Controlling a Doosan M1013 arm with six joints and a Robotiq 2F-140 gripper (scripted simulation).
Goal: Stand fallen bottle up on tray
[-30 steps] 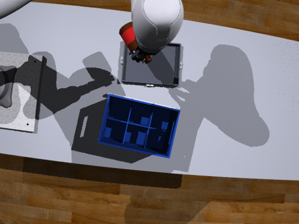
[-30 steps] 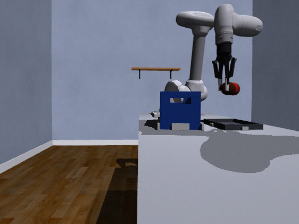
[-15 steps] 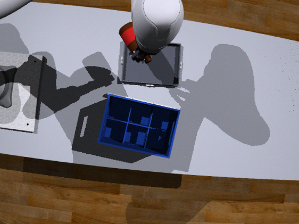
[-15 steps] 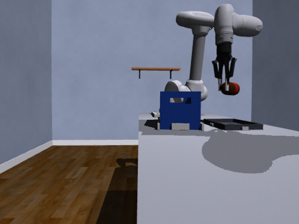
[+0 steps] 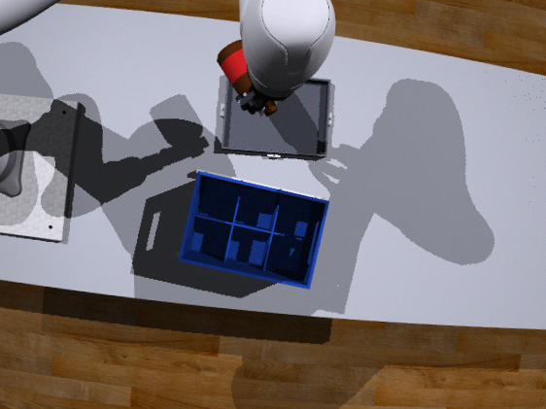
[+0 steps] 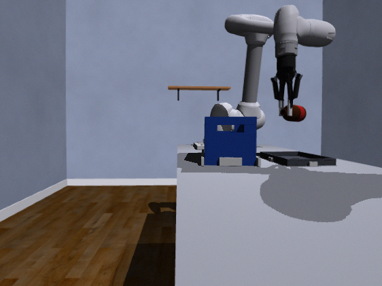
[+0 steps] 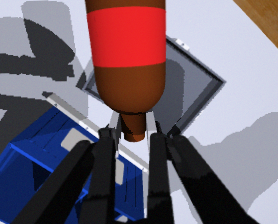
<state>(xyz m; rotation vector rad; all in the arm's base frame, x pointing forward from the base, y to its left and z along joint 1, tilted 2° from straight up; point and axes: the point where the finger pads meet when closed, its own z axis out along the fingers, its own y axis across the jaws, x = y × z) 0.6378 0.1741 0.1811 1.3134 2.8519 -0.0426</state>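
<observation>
My hand is 40 mm to the right of the bottle, 30 mm past it and 20 mm above it. The rest, counted from my hand: blue crate (250 mm to the right, 140 mm below, 10 mm ahead); then dark tray (210 mm below, 40 mm ahead, 20 mm to the left).
</observation>
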